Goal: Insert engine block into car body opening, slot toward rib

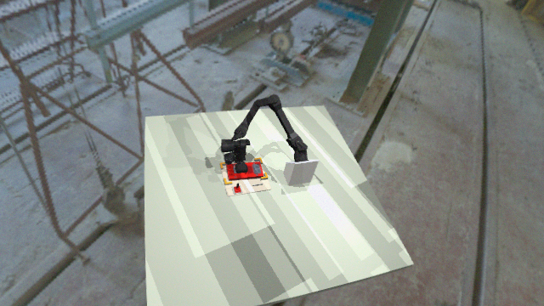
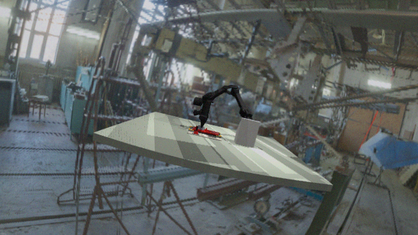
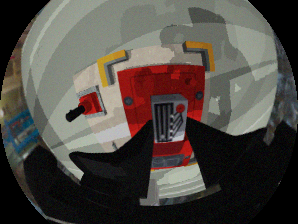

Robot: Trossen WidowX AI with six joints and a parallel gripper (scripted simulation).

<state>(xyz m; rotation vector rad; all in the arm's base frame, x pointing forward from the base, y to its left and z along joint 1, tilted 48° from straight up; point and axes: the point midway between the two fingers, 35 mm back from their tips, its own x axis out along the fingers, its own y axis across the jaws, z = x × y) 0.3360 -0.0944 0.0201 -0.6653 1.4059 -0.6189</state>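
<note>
Now: the engine block 10 mm below my gripper tip.
</note>
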